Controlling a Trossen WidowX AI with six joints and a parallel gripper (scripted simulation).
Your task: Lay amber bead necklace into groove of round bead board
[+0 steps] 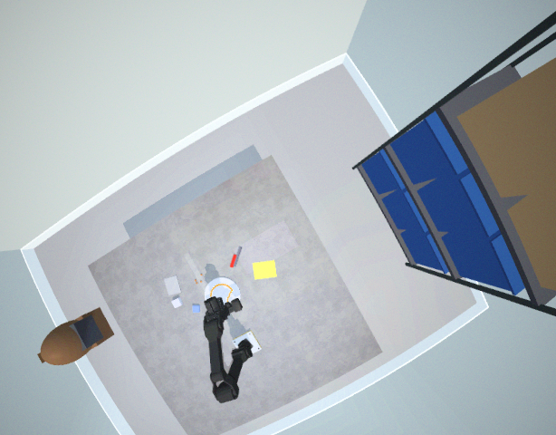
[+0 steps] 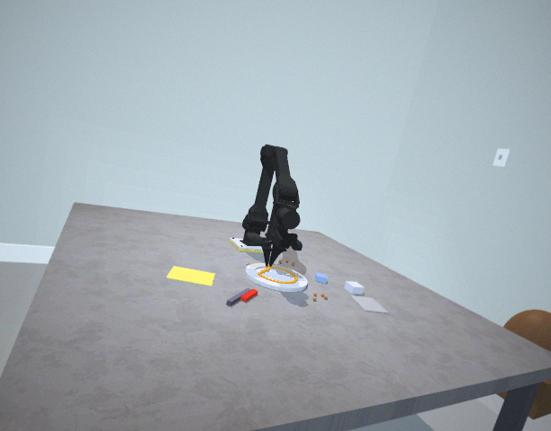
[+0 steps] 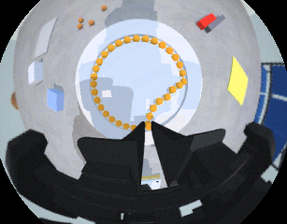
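The round white bead board is 5 cm ahead of my gripper tip and 1 cm below it. Round my gripper tip: yellow sheet (1 cm ahead, 27 cm to the right, 2 cm below); blue block (9 cm ahead, 16 cm to the left, 1 cm below); grey tool (16 cm ahead, 19 cm to the right, 1 cm below).
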